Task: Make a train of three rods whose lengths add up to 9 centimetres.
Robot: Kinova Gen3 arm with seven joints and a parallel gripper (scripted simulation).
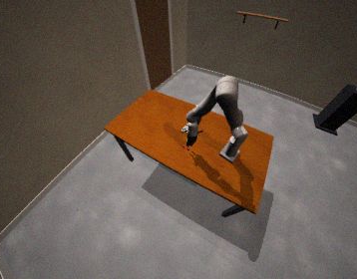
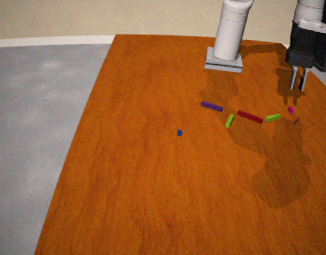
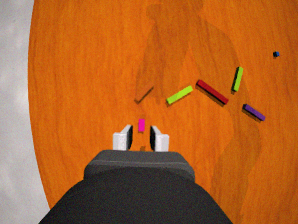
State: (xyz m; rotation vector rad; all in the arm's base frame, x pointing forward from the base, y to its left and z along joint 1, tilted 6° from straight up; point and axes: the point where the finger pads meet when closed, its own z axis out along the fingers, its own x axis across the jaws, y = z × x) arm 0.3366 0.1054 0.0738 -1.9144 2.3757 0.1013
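My hand is 8 cm above the magenta rod. Round my hand: orange rod: 8 cm below, 6 cm ahead, 2 cm to the right; then red rod: 14 cm to the right, 8 cm below, 4 cm ahead; then purple rod: 23 cm to the right, 8 cm below, 2 cm behind.
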